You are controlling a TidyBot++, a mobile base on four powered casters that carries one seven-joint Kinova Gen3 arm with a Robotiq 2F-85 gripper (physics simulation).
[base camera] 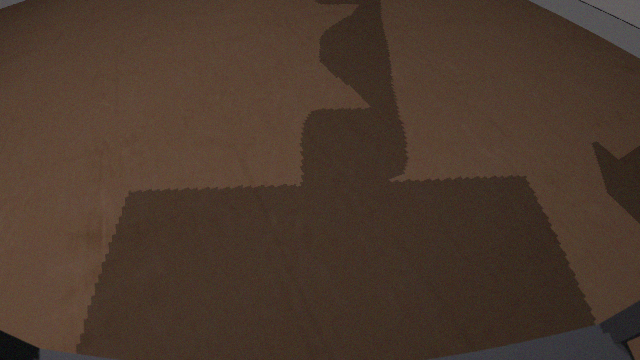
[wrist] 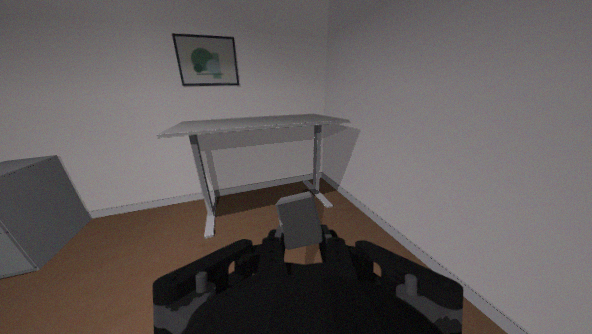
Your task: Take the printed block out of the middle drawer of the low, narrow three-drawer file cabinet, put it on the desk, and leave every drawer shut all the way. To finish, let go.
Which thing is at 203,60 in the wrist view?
A framed picture.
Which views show the printed block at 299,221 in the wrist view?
The wrist view only.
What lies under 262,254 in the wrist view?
My gripper.
